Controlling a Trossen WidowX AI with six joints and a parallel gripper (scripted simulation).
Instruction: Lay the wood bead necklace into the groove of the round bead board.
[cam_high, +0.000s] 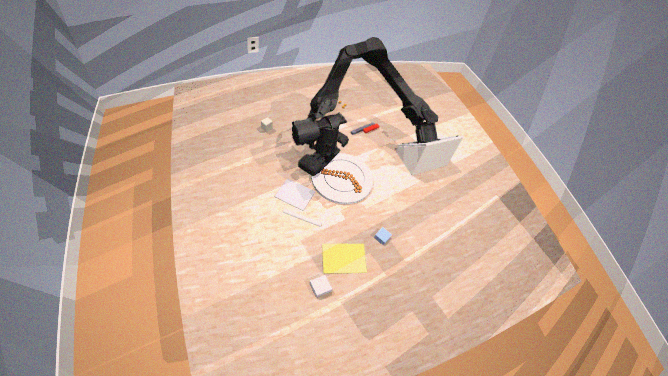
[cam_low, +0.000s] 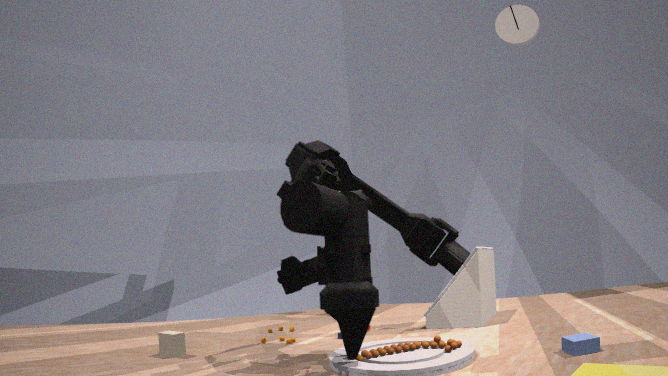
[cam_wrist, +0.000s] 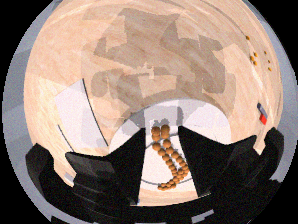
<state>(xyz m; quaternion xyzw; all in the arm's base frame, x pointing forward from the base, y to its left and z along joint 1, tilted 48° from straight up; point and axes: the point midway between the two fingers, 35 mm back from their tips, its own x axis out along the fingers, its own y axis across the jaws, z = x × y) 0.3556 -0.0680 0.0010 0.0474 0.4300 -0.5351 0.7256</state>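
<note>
Right now my gripper tip is 110 mm short of the grey sheet, 60 mm to the right of it and 10 mm above it. The rest, counted from my gripper tip: stick: 150 mm to the left, 110 mm ahead, 10 mm below; then red-tipped tool: 240 mm behind, 150 mm to the right, 10 mm below; then beige cube: 240 mm to the right, 130 mm ahead.
</note>
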